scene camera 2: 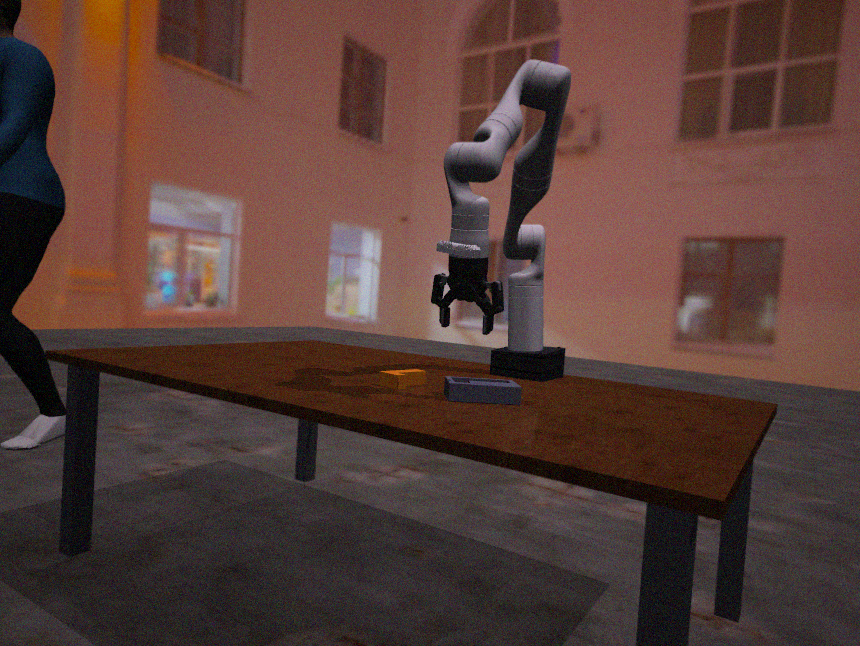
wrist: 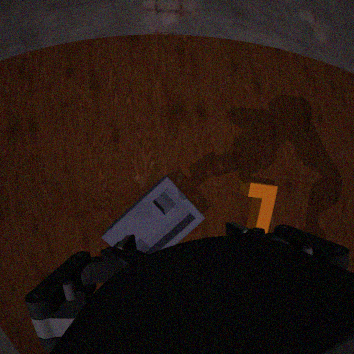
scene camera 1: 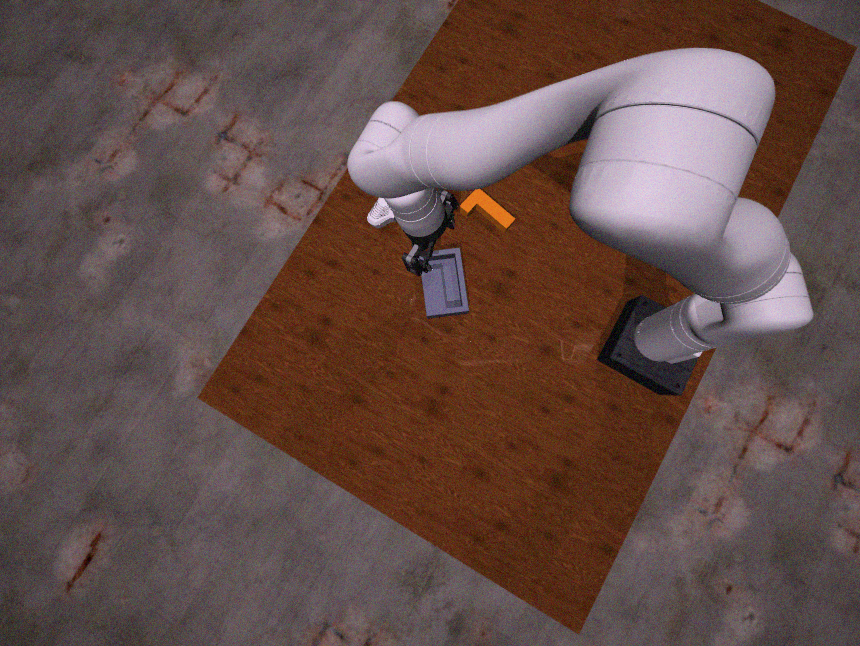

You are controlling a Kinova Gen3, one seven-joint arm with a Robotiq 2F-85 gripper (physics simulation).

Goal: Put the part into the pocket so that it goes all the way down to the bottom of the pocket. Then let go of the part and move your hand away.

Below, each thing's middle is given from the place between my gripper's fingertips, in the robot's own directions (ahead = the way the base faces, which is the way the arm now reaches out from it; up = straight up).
I see my gripper 20 mm past the orange L-shaped part (scene camera 1: pixel 478 200), 170 mm to the left of it and 120 mm above it.
